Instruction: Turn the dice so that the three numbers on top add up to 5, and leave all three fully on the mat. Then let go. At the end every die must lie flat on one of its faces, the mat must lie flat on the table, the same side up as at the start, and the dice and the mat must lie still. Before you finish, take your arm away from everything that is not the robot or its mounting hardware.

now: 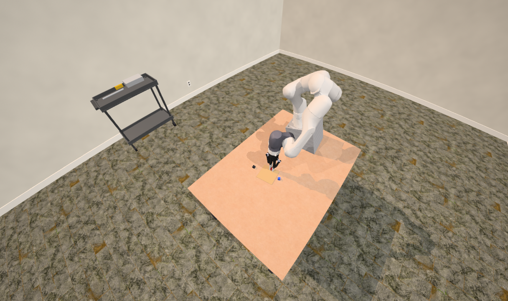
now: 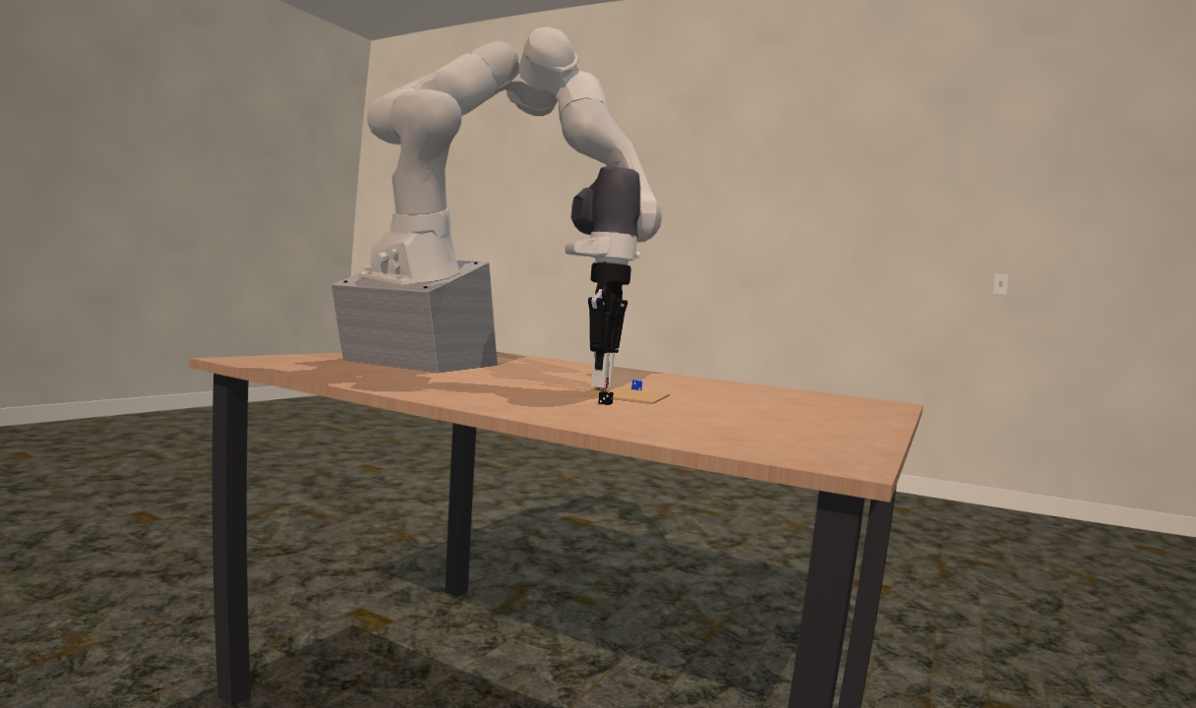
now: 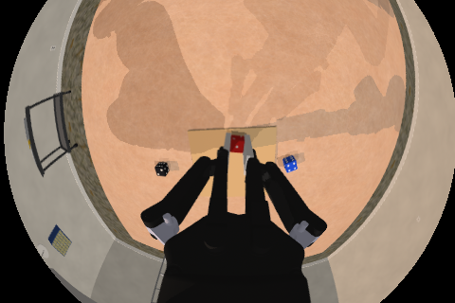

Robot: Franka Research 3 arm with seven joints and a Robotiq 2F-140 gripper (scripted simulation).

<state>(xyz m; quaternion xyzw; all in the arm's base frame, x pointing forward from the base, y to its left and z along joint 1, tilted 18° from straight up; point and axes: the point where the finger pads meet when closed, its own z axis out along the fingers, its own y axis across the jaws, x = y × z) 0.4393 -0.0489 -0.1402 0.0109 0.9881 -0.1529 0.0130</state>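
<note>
Now: hand 3 cm above the red die. From my hand the other things lie so: blue die (4 cm ahead, 9 cm to the left, 3 cm below); black die (7 cm ahead, 13 cm to the right, 3 cm below); tan mat (5 cm ahead, 4 cm below).
</note>
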